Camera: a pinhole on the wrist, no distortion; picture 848 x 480 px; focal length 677.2 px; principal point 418.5 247.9 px. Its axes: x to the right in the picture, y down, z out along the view. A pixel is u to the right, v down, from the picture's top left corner.
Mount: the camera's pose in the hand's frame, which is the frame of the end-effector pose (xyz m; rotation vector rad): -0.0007 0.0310 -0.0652 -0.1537 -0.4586 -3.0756
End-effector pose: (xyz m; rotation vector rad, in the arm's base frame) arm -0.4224 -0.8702 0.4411 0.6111 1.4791 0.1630
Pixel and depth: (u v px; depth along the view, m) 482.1 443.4 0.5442
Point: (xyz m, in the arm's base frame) 0.0712 -0.9770 0.4409
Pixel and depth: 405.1 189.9 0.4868
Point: 0.0084 -0.7757 0.4860
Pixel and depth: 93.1 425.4 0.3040
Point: -0.1680 -0.8158 0.3015
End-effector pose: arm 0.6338 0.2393 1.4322 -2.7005 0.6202 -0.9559
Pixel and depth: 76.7 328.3 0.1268
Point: 0.7034 0.1596 1.4148
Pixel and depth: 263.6 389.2 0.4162
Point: 0.9282 0.1337 1.2181
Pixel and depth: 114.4 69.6 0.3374
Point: 0.8268 -0.0220 1.2938
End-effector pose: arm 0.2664 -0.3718 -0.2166 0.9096 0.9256 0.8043
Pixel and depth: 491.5 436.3 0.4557
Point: 0.6296 -0.4754 -0.0511
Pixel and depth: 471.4 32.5 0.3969
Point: 0.4709 -0.3469 0.1104
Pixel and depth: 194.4 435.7 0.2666
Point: 0.4854 -0.3142 -0.1541
